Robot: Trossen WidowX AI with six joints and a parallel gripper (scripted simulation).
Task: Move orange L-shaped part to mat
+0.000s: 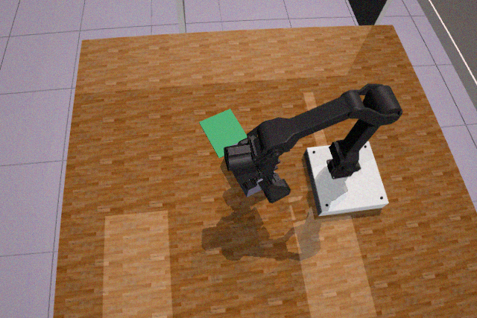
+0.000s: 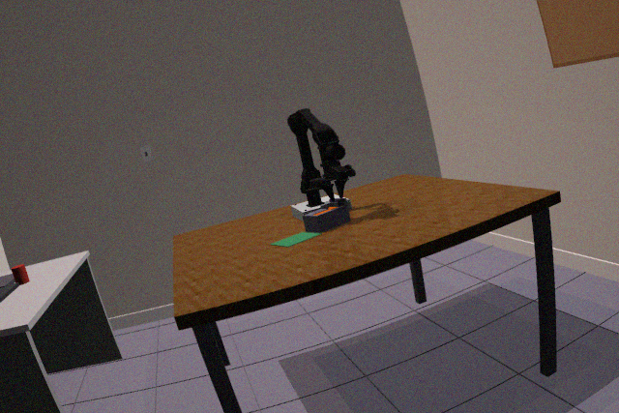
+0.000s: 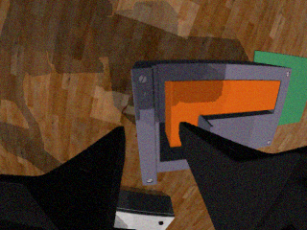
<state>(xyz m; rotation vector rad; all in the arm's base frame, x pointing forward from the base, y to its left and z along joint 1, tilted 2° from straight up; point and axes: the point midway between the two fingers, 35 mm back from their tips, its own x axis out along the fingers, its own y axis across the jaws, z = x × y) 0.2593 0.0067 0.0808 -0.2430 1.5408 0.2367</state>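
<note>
My gripper tip is now 2 cm short of the orange L-shaped part, 5 cm to the left of it and 4 cm above it. The rest, counted from my gripper tip: green mat (6 cm ahead, 21 cm to the right, 10 cm below).
</note>
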